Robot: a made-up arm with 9 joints. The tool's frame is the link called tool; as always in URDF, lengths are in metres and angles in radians. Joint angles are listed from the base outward. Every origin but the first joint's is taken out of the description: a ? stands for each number. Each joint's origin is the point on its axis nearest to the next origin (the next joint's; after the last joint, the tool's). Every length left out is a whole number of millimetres.
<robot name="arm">
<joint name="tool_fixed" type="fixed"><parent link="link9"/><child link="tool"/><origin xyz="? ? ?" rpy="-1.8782 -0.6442 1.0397"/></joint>
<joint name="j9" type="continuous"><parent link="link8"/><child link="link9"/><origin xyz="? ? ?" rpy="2.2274 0.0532 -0.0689"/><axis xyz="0 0 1"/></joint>
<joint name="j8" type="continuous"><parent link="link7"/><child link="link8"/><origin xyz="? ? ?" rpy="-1.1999 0.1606 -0.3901"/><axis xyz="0 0 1"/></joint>
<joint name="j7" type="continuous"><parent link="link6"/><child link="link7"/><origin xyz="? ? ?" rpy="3.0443 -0.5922 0.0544"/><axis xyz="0 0 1"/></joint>
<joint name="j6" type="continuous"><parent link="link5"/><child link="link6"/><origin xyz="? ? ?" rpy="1.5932 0 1.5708"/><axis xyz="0 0 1"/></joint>
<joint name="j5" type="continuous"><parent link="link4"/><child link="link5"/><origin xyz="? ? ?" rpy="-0.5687 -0.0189 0.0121"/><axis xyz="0 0 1"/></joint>
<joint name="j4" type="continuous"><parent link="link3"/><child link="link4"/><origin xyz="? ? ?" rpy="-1.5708 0 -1.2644"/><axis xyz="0 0 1"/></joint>
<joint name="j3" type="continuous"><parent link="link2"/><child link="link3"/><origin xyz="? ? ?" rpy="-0.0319 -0.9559 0.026"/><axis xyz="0 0 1"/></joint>
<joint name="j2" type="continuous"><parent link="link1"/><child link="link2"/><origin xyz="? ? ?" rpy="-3.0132 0.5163 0.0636"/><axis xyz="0 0 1"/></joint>
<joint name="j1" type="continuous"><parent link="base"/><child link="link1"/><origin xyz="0.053 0.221 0.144" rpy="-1.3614 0.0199 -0.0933"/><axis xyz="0 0 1"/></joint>
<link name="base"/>
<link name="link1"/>
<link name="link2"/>
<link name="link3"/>
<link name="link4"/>
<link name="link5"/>
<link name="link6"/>
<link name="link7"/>
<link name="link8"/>
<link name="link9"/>
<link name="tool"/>
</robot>
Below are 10 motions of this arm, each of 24 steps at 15 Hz.
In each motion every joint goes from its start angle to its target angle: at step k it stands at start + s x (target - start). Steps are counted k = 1, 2, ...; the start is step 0. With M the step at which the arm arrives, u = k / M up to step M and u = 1 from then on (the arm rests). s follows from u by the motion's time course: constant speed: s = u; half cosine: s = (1 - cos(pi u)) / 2; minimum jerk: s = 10 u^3 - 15 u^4 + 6 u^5.
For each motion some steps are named. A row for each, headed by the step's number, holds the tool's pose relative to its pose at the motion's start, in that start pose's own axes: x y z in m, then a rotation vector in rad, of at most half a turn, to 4 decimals.
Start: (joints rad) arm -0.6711 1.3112 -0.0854 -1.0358 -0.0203 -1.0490 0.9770 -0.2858 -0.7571
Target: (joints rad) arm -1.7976 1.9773 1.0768 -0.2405 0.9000 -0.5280 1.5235 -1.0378 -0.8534
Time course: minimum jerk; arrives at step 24
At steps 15, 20, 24:
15: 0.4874 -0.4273 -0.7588 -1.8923 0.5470 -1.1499
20: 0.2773 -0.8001 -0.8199 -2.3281 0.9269 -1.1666
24: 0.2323 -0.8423 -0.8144 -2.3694 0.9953 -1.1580

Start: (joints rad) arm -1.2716 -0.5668 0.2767 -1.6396 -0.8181 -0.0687 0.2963 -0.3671 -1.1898
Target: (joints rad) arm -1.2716 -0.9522 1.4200 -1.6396 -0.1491 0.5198 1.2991 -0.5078 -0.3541
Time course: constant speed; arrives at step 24
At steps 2, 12, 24:
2: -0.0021 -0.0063 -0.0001 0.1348 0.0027 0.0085
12: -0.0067 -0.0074 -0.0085 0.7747 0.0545 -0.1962
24: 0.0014 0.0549 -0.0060 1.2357 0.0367 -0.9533

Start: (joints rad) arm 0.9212 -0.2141 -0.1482 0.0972 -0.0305 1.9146 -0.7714 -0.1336 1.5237
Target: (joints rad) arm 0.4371 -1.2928 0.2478 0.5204 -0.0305 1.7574 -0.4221 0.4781 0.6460
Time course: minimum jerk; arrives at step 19
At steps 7, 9, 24:
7: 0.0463 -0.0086 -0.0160 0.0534 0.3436 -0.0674
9: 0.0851 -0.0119 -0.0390 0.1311 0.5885 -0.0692
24: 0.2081 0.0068 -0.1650 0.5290 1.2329 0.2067

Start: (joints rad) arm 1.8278 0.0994 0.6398 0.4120 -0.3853 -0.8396 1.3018 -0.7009 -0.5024
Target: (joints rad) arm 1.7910 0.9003 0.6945 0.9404 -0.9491 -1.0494 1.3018 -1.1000 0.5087
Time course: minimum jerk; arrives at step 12
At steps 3, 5, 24:
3: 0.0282 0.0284 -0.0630 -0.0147 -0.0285 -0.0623
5: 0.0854 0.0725 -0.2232 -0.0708 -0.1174 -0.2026
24: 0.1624 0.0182 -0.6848 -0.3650 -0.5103 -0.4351

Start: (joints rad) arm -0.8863 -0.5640 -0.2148 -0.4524 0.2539 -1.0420 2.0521 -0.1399 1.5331
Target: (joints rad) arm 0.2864 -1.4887 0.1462 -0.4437 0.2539 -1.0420 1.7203 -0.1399 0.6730
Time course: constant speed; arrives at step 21
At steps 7, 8, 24:
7: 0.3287 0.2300 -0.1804 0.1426 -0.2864 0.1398
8: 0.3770 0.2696 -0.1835 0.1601 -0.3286 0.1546
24: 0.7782 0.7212 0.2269 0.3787 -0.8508 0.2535

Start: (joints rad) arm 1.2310 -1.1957 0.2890 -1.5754 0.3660 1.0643 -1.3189 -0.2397 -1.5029
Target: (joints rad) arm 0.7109 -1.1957 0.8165 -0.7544 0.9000 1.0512 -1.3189 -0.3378 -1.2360
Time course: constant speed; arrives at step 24
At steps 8, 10, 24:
8: 0.0656 0.0632 -0.0816 0.0487 0.2985 0.4687
10: 0.0666 0.0853 -0.1105 0.0775 0.3784 0.5803
24: -0.1340 0.2184 -0.2997 0.4525 1.0052 1.2377

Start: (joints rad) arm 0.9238 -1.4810 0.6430 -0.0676 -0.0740 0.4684 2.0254 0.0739 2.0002
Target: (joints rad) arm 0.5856 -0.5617 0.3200 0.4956 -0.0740 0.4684 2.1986 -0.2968 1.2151
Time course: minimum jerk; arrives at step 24
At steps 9, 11, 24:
9: -0.0183 -0.1876 0.0843 0.0044 0.2176 0.4513
11: -0.0041 -0.2858 0.1331 -0.0024 0.3292 0.6964
24: 0.2054 -0.6116 0.3253 -0.0556 0.7054 1.6804

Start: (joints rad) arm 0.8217 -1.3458 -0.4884 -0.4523 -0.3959 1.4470 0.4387 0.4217 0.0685
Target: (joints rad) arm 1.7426 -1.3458 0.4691 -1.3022 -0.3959 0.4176 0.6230 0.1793 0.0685
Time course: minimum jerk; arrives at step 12
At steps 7, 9, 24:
7: -0.1858 0.1208 0.1851 -0.4392 0.4209 0.8622
9: -0.2249 0.1392 0.2496 -0.4401 0.7268 1.1706
24: -0.2362 0.1433 0.2757 -0.4167 0.8797 1.2782

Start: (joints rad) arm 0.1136 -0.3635 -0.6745 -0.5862 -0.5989 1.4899 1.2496 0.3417 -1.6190
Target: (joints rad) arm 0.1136 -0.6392 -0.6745 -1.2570 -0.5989 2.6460 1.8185 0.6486 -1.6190
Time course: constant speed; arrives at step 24
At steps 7, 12, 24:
7: 0.0819 -0.0169 0.0253 -0.0533 0.1476 0.1857
12: 0.1405 -0.0151 0.0319 -0.0952 0.2571 0.2808
24: 0.2536 0.0144 0.0151 -0.2341 0.5160 0.3818

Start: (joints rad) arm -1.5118 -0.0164 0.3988 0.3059 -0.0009 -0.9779 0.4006 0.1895 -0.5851
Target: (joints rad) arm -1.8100 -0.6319 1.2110 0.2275 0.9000 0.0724 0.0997 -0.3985 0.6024
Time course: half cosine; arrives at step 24
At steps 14, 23, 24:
14: -0.0308 0.0534 -0.0113 -0.0998 -0.6763 -1.0055
23: -0.0393 0.0624 -0.0454 -0.3799 -1.2634 -1.4274
24: -0.0394 0.0622 -0.0458 -0.3841 -1.2702 -1.4314

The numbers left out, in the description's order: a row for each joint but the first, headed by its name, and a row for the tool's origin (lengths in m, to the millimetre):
tool: -0.103 -0.036 0
j9: 0.005 -0.032 0
j8: 0.085 -0.037 0
j7: -0.008 -0.149 0
j6: -0.245 -0.013 0
j5: 0.026 -0.031 0
j4: -0.014 0.205 0
j3: -0.371 -0.263 0
j2: -0.143 0.023 0

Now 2 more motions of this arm.
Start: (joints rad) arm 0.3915 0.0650 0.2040 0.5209 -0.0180 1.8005 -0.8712 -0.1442 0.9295
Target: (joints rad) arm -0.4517 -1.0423 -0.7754 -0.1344 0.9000 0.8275 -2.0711 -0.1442 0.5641
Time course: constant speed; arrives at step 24
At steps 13, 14, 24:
13: 0.0275 0.2318 -0.2241 -0.0283 0.3226 0.9135
14: 0.0161 0.2540 -0.2404 -0.0290 0.3382 0.9789
24: -0.1768 0.4609 -0.3463 -0.0711 0.3742 1.6102

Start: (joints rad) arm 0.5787 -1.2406 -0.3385 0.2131 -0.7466 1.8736 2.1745 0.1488 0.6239
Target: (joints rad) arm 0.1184 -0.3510 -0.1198 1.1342 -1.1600 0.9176 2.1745 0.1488 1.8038
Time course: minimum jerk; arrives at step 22
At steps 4, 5, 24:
4: -0.0129 0.0027 -0.0128 0.0534 -0.0899 0.0471
5: -0.0229 0.0044 -0.0239 0.0973 -0.1596 0.0866
24: -0.0744 -0.0296 -0.4817 1.2661 -1.0036 1.4359

